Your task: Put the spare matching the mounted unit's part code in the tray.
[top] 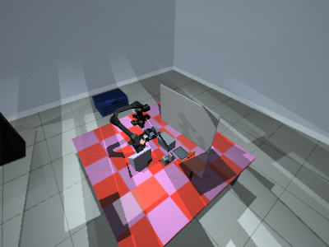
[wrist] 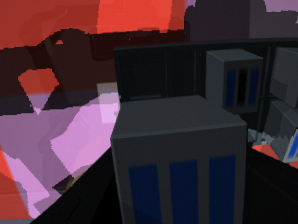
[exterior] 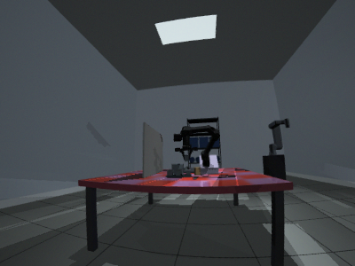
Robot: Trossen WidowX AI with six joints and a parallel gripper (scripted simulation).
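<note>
Right now the dark tray is 19 cm ahead of my gripper tip, 41 cm to the right of it and 13 cm below it. Also, from my gripper tip: grey upright panel: 37 cm ahead, 21 cm to the right, 9 cm above.
</note>
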